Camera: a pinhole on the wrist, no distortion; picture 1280 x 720 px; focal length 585.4 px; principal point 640.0 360.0 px. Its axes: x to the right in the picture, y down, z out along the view. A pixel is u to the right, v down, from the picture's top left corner.
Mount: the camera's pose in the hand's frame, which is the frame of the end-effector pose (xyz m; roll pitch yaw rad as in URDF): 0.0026 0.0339 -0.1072 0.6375 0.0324 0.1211
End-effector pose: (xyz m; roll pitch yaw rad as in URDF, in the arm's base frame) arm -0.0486 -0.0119 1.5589 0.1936 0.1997 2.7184
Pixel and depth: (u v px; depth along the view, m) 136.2 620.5 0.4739
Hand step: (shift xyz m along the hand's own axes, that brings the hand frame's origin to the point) -0.3722 -0.1251 0.4121
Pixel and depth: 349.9 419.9 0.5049
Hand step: -0.2003 -0.2517 0.3372
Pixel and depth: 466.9 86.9 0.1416
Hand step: -0.0200 -0.1072 -0.0314
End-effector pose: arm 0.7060 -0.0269 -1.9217 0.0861 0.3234 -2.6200
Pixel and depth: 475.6 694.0 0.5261
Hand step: -0.1160 -0.0530 0.4987
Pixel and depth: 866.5 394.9 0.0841
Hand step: 0.0427 -0.0076 -0.0377
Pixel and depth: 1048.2 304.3 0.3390
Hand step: 0.2728 -0.1626 0.1382
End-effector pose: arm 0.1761 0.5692 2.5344 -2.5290 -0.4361 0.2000
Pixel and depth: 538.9 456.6 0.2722
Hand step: -0.0209 -0.0958 0.1397
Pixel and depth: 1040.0 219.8 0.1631
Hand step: 0.1322 -0.0797 -0.0031
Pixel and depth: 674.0 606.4 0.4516
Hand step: 0.0579 -0.0763 0.3677
